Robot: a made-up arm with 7 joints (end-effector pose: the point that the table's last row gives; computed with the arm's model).
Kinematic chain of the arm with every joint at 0, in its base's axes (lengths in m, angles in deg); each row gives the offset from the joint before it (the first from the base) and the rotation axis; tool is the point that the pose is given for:
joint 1: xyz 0 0 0.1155 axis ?
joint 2: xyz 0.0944 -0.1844 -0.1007 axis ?
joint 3: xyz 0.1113 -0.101 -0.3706 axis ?
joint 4: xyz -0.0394 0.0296 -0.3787 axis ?
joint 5: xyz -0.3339 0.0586 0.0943 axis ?
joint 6: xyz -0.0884 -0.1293 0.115 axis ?
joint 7: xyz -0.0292 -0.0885 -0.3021 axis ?
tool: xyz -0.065 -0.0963 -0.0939
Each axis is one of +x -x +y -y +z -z.
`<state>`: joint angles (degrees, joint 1 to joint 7).
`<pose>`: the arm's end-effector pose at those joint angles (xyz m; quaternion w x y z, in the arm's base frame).
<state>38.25 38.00 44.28 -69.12 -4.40 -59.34 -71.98</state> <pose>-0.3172 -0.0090 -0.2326 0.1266 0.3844 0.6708 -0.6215</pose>
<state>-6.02 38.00 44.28 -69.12 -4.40 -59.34 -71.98</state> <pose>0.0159 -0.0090 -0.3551 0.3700 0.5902 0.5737 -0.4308</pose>
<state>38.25 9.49 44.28 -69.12 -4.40 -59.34 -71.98</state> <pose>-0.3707 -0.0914 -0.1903 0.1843 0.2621 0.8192 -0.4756</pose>
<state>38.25 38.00 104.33 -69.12 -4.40 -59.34 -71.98</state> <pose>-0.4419 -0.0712 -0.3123 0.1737 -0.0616 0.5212 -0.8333</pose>
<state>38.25 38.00 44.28 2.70 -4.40 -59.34 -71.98</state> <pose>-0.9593 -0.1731 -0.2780 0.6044 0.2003 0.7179 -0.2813</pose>
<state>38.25 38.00 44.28 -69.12 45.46 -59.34 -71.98</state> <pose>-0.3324 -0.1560 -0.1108 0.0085 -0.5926 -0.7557 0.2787</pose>
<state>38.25 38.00 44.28 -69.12 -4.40 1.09 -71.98</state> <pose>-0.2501 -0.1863 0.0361 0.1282 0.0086 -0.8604 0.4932</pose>
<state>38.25 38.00 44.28 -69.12 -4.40 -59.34 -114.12</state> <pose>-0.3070 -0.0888 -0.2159 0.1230 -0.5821 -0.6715 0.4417</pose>
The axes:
joint 1: +y
joint 2: -z
joint 3: -x
joint 4: -y
joint 5: +z
joint 6: -x
joint 7: -y

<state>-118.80 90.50 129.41 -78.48 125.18 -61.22 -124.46</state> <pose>0.3677 -0.1676 0.1548 0.1646 0.2380 0.2831 0.9144</pose>
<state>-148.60 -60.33 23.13 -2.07 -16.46 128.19 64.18</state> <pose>0.0231 -0.6247 0.2963 0.4287 0.7002 0.1307 0.5557</pose>
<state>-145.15 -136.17 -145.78 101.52 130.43 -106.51 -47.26</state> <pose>0.2192 -0.5416 -0.0612 0.1373 -0.6150 0.4472 0.6347</pose>
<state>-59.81 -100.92 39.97 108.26 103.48 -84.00 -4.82</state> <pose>1.3062 0.2083 0.2925 0.2377 0.8166 0.1485 -0.5045</pose>
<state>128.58 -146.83 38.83 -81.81 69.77 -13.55 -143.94</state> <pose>-0.6264 0.1305 0.2882 0.3222 0.6677 0.2622 -0.6177</pose>
